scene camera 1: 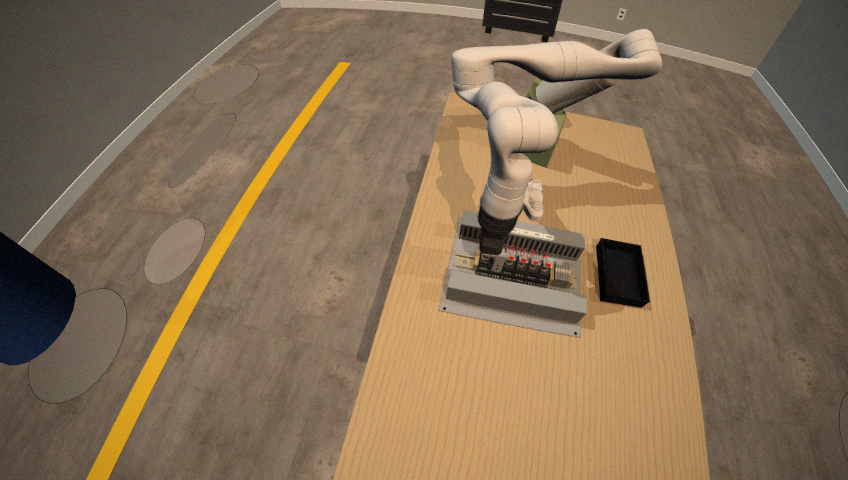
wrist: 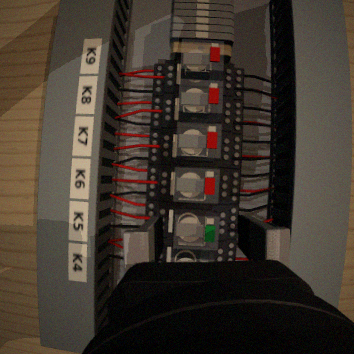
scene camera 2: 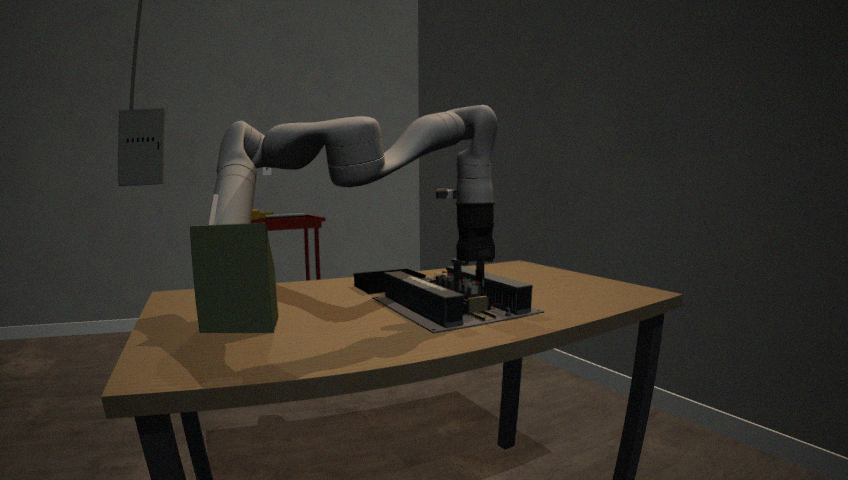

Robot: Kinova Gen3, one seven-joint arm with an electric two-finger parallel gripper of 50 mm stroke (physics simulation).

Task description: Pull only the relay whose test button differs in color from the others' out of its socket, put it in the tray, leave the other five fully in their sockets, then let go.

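Frame: origin at the arm's base, x ahead, y left, z up, level; metres.
Seen in the pictures: gripper, fingertip midpoint: (scene camera 1: 496,258) (wrist: 200,231) (scene camera 2: 469,288); arm's base, origin of the base link: (scene camera 1: 545,99) (scene camera 2: 227,243).
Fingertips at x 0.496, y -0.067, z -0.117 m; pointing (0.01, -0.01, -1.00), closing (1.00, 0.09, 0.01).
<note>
Pixels of each thing's middle, then the offset from my fingertips to it. Level surfaces: height alone.
- relay with the green test button, body centre: (wrist: 193,226) (scene camera 2: 466,289) 0.004 m back, 0.003 m left, 0.003 m down
- K4 relay, body centre: (wrist: 189,264) (scene camera 2: 473,292) (scene camera 1: 485,255) 0.005 m back, 0.025 m right, 0.004 m down
- black tray, body centre: (scene camera 1: 621,272) (scene camera 2: 389,280) 0.060 m back, 0.318 m left, 0.034 m down
- table, its level: 0.051 m down
The relay with the green test button (wrist: 195,229) (scene camera 1: 498,264) sits in the row beside label K5. Four relays with red buttons, such as the nearest one (wrist: 192,185), sit farther up the row in the wrist view. The K4 relay (wrist: 186,257) is mostly hidden by the gripper body, and its button does not show. My gripper (wrist: 200,231) (scene camera 2: 468,283) is open and empty, pointing down over the row. Its fingers stand low on both sides of the row, around the green-button relay or its K4 edge; exact depth is unclear. The black tray (scene camera 1: 624,301) (scene camera 2: 368,281) stands beside the panel.
Grey wire ducts (wrist: 67,200) (wrist: 320,150) run along both sides of the relay row. Red and black wires run between ducts and sockets. Grey terminal blocks (wrist: 202,20) stand at the row's far end. The green arm base (scene camera 2: 233,279) stands on the table (scene camera 1: 523,404).
</note>
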